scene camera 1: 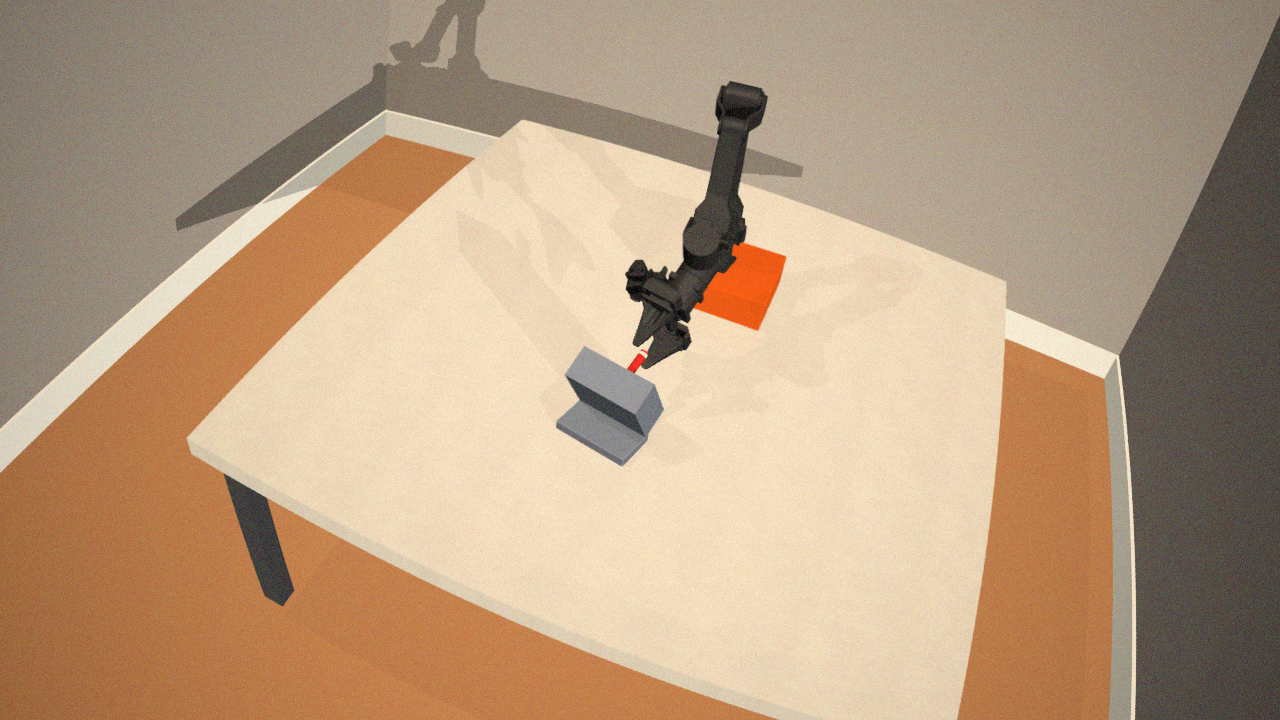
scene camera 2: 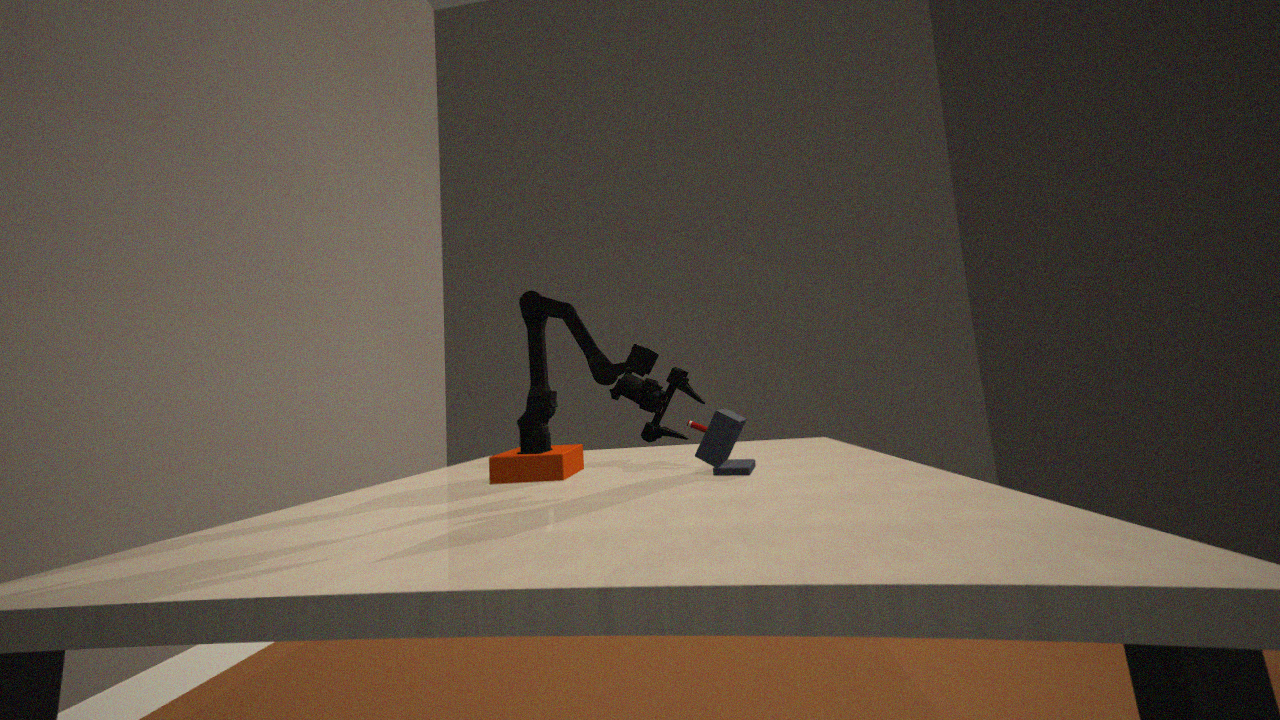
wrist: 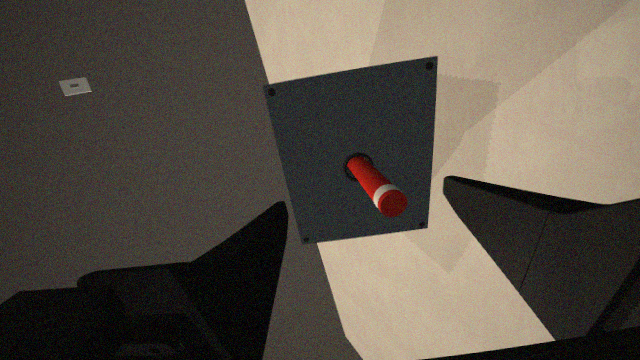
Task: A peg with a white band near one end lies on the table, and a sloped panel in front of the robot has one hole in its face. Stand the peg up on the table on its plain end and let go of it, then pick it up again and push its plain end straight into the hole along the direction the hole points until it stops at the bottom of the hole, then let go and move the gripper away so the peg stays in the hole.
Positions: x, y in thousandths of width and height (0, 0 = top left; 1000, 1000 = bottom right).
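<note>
My gripper (scene camera 1: 500, 497): open, empty, holding nothing; visible too in scene camera 2 (scene camera 2: 544, 585) and the wrist view (wrist: 568, 546). Also here: red peg (wrist: 609, 554), grey sloped panel (scene camera 1: 481, 544), flat foot (scene camera 1: 472, 605).
</note>
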